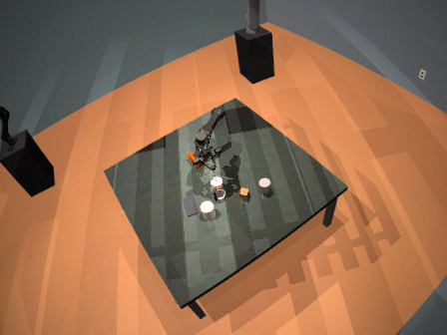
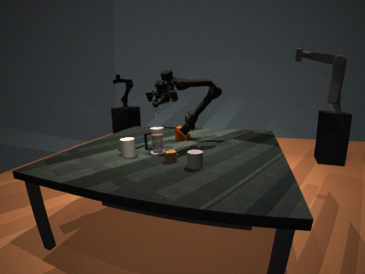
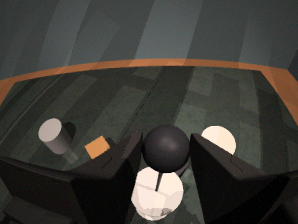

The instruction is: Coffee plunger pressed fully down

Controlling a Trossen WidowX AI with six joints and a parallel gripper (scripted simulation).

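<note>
The coffee press lies 14 cm below my gripper tip and 1 cm to the right of it.
</note>
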